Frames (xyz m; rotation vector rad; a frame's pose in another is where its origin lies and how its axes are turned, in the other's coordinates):
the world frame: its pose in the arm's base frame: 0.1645 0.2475 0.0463 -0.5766 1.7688 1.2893
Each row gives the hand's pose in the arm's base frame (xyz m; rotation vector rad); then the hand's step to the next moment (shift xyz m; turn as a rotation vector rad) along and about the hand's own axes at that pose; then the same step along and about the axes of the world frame.
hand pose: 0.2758 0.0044 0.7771 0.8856 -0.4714 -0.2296
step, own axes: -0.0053 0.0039 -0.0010 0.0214 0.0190 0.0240
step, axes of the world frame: 0.0020 0.0055 0.0031 -0.0340 0.0082 -0.0131
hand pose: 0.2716 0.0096 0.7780 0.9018 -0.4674 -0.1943
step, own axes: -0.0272 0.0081 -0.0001 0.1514 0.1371 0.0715
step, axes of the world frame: 0.0162 0.0227 0.0050 -0.2152 0.0222 -0.0047
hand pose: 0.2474 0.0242 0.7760 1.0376 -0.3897 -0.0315
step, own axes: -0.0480 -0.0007 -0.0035 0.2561 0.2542 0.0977
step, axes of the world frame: 0.0384 0.0289 -0.0024 -0.3699 0.0499 0.0212
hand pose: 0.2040 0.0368 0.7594 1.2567 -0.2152 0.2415
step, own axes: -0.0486 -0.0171 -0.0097 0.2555 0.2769 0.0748
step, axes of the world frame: 0.0493 0.0145 -0.0102 -0.3747 0.0727 0.0436
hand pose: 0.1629 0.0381 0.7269 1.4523 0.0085 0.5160
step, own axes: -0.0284 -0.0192 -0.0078 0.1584 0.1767 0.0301
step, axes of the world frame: 0.0343 0.0005 -0.0075 -0.2291 0.0571 0.0386
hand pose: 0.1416 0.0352 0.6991 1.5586 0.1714 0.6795
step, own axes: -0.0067 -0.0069 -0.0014 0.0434 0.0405 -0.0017
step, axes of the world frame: 0.0094 -0.0019 -0.0017 -0.0535 0.0170 0.0192
